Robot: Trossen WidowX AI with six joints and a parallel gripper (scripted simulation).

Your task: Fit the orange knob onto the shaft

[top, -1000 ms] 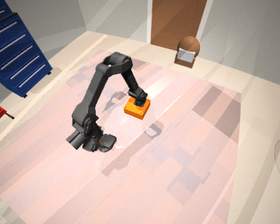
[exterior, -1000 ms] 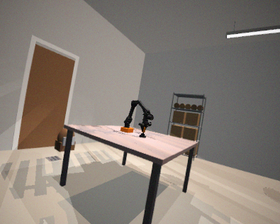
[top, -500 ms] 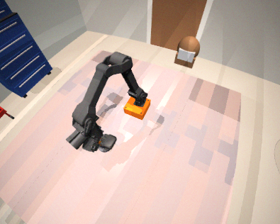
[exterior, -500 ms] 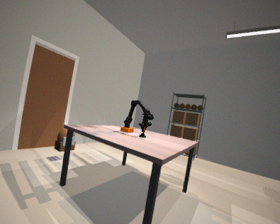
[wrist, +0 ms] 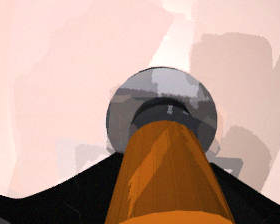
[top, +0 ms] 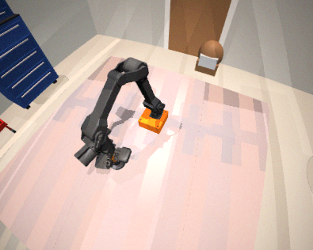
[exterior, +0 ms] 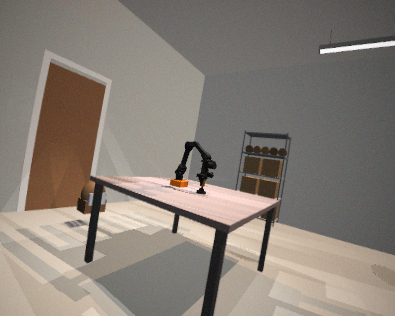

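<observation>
The orange knob is 2 cm above my gripper tip. From my gripper tip the other things lie so: round pedestal 4 cm below.
</observation>
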